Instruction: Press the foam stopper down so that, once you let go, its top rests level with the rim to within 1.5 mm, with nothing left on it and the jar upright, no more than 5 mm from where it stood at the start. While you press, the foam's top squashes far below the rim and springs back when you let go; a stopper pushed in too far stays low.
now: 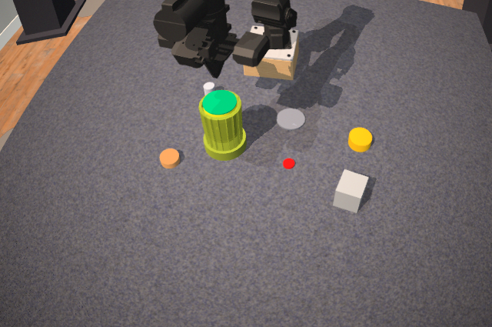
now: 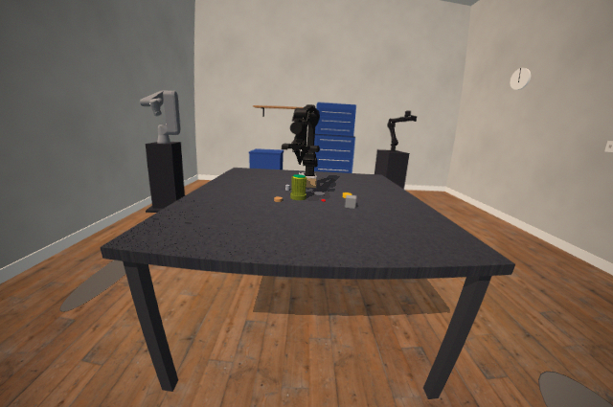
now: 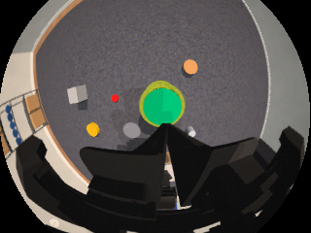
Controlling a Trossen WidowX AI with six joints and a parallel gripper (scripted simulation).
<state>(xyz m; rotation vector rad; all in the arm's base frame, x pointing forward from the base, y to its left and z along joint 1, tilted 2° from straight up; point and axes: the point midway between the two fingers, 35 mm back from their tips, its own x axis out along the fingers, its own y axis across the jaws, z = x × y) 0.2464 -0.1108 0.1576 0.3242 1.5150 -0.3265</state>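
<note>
Now: the green foam stopper 110 mm below my hand. Also, from my hand: red dot 210 mm below, 120 mm to the left, 60 mm ahead; then grey disc 210 mm below, 130 mm to the left, 60 mm behind; then orange disc 210 mm below, 110 mm to the right, 40 mm ahead.
</note>
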